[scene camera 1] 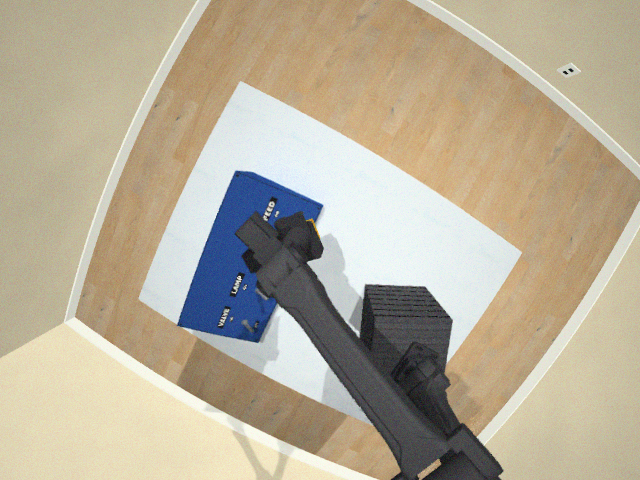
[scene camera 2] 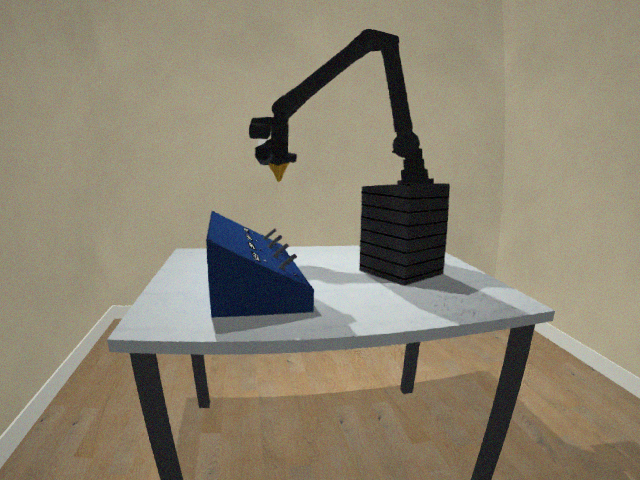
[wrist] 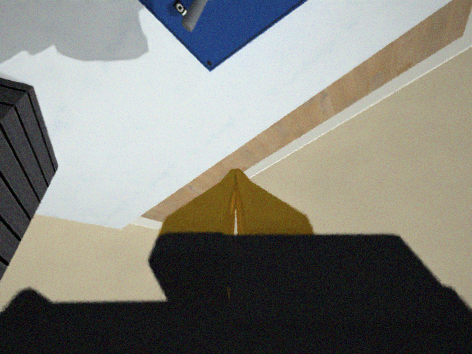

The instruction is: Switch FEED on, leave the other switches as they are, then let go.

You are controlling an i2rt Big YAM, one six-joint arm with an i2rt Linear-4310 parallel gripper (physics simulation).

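Frame: origin at the arm's base, x right, y back, z down, level; centimetres.
Seen in the pictures: gripper, fingertip midpoint: [scene camera 1: 310, 220] [scene camera 2: 279, 181] [wrist: 235, 176]; arm's base, origin of the base link: [scene camera 1: 414, 365] [scene camera 2: 415, 184].
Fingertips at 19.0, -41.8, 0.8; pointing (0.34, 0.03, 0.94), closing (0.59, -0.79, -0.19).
Pixels of each thing's top centre, then the offset from my fingertips to it, as dx, dy, dz.
- FEED label, middle of its top: [scene camera 1: 268, 211] -5.7, -11.3, +15.3
- LAMP label, middle of its top: [scene camera 1: 236, 285] -29.6, -9.4, +15.3
- VALVE label, middle of its top: [scene camera 1: 223, 318] -41.6, -8.4, +15.3
A blue sloped switch panel [scene camera 1: 222, 227] [scene camera 2: 253, 284] [wrist: 215, 45] stands on the table. In scene view 1 the FEED label [scene camera 1: 269, 208] is partly covered and its lever hidden; the LAMP label [scene camera 1: 236, 284] and VALVE label [scene camera 1: 223, 317] show, DRIVE is hidden. In scene view 2 several levers lean alike; the farthest, FEED's lever [scene camera 2: 270, 233], also shows cut off in the wrist view [wrist: 194, 17]. The label beside it is too covered to read its setting. My gripper [scene camera 2: 278, 180] [wrist: 235, 176] is shut and empty, pointing down high above the panel, touching no lever.
The black ribbed pedestal [scene camera 1: 408, 310] [scene camera 2: 403, 232] [wrist: 25, 150] carries the arm on the right of the white table [scene camera 1: 330, 170] [scene camera 2: 330, 345] [wrist: 125, 125]. The arm reaches over the table to above the panel. A wall socket [scene camera 1: 568, 70] is far off.
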